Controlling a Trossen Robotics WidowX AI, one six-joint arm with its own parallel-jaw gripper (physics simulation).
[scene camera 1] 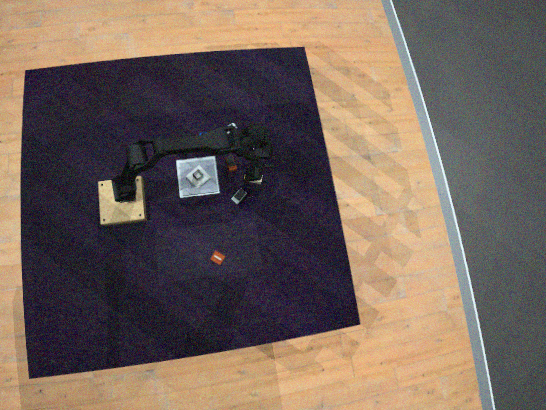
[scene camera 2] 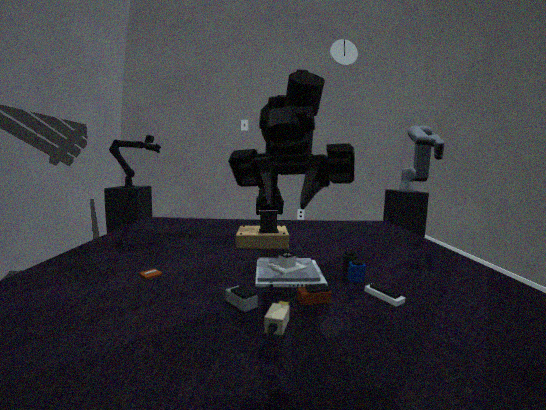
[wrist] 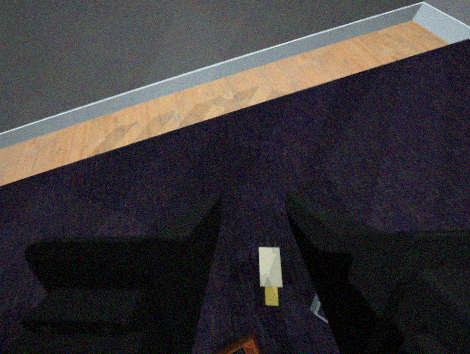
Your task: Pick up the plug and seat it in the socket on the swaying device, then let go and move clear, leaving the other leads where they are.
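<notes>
The cream plug (scene camera 1: 258,181) (scene camera 2: 276,320) (wrist: 270,267) with a yellow tip lies on the dark mat, its tip toward the device. In the overhead view the arm partly covers it. My gripper (scene camera 2: 286,205) (wrist: 253,198) is partly open with nothing between its fingers. It hangs well above the mat, apart from the plug. In the wrist view the plug shows between the fingers, below the fingertips. The pale device (scene camera 1: 212,164) (scene camera 2: 259,281) carries a small turned plate with the grey socket block (scene camera 1: 198,175) (scene camera 2: 287,259) on top.
A grey connector (scene camera 1: 239,195) (scene camera 2: 242,299) (wrist: 318,309) and an orange one (scene camera 1: 232,168) (scene camera 2: 314,296) lie close to the plug. A blue block (scene camera 2: 356,272) and a white bar (scene camera 2: 384,295) lie on the other side. An orange tile (scene camera 1: 218,257) (scene camera 2: 150,273) lies apart.
</notes>
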